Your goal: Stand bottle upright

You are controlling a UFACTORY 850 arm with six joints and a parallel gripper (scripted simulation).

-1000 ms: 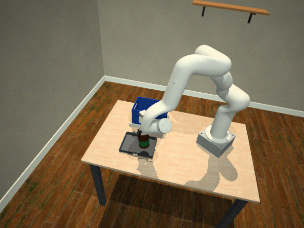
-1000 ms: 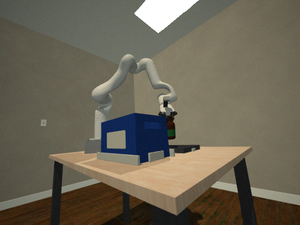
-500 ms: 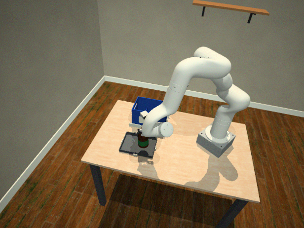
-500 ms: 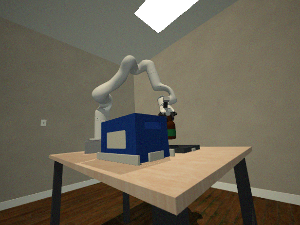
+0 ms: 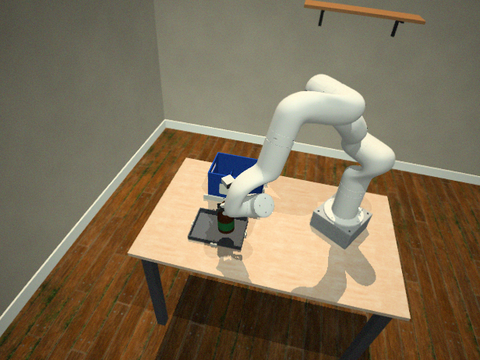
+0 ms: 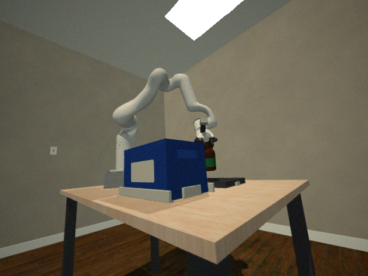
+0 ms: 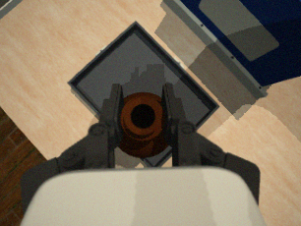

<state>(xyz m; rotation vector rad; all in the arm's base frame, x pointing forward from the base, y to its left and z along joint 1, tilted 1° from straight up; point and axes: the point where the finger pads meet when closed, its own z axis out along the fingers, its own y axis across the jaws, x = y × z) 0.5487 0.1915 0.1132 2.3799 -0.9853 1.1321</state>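
Right now the bottle is 10 mm behind my hand, 10 mm to the left of it and 60 mm below it. Round my hand: dark tray: 30 mm ahead, 30 mm to the right, 190 mm below; blue crate: 10 mm behind, 320 mm to the right, 120 mm below.
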